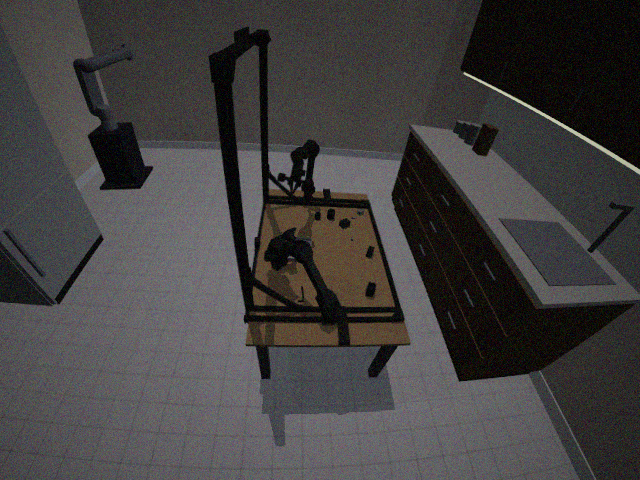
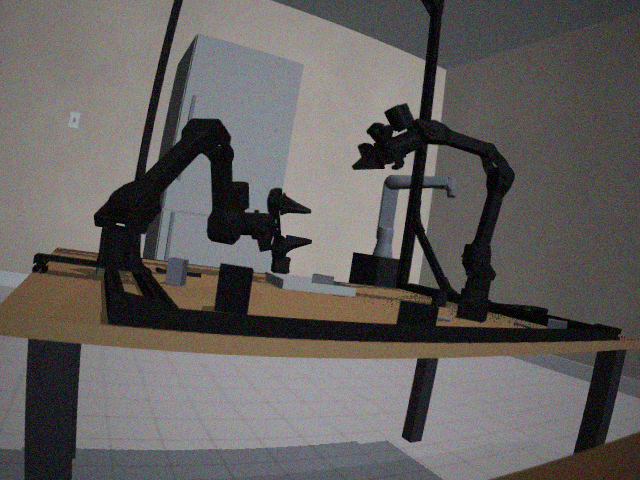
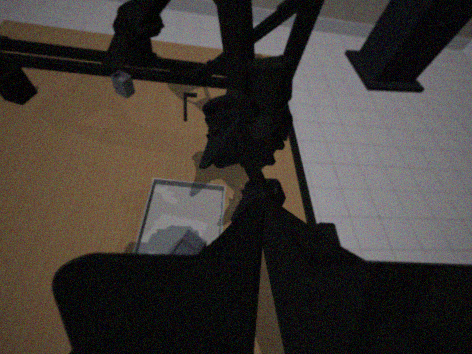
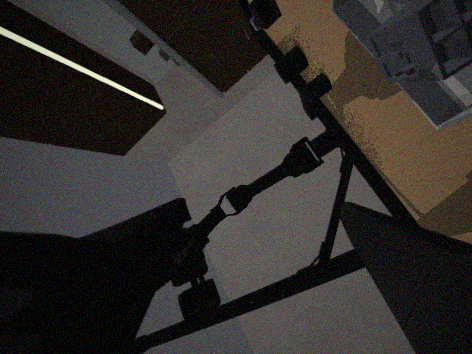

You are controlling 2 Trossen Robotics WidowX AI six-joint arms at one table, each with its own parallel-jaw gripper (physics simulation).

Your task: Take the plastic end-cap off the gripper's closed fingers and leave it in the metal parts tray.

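Pixels of known places: left gripper, fingertip midpoint: (image 1: 292, 195) (image 2: 353, 168) (image 3: 261, 208) (image 4: 179, 266); right gripper, fingertip midpoint: (image 1: 291, 230) (image 2: 311, 227) (image 3: 219, 196) (image 4: 262, 207); left arm's base, origin of the base link: (image 1: 307, 198) (image 4: 334, 137); right arm's base, origin of the base link: (image 1: 328, 317) (image 2: 115, 264) (image 3: 142, 59).
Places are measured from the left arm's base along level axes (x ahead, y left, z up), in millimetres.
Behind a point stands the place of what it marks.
Observation:
My left gripper (image 2: 356, 165) {x 421, y -1, z 294 mm} (image 1: 287, 178) (image 3: 261, 208) {x 421, y -1, z 294 mm} is shut, held high over the table, its closed dark fingers pointing toward the right gripper. In this dim light I cannot make out an end-cap on those tips. My right gripper (image 2: 309, 225) {x 510, y 27, z 126 mm} (image 1: 279, 250) (image 4: 262, 207) {x 510, y 27, z 126 mm} is wide open and empty, lower down, its fingers pointing toward the left gripper with a gap between them. The grey metal parts tray (image 3: 146, 213) {x 512, y 145, z -7 mm} (image 4: 430, 106) {x 428, y 12, z -4 mm} (image 2: 310, 285) {x 516, y 148, z -4 mm} lies flat on the wooden table below the right gripper, with grey parts inside.
A black frame (image 2: 310, 328) {x 610, y 630, z -6 mm} runs round the table, with a tall gantry post (image 2: 421, 154). Dark blocks (image 2: 233, 287) {x 699, y 526, z 16 mm} (image 2: 415, 312) {x 420, y 497, z 9 mm}, a small grey block (image 2: 177, 270) {x 792, y 340, z 7 mm} (image 3: 121, 83) {x 777, y 315, z 20 mm} and an L-shaped key (image 3: 185, 105) {x 798, y 174, z -11 mm} lie on the table. A counter (image 1: 490, 180) stands to the right.

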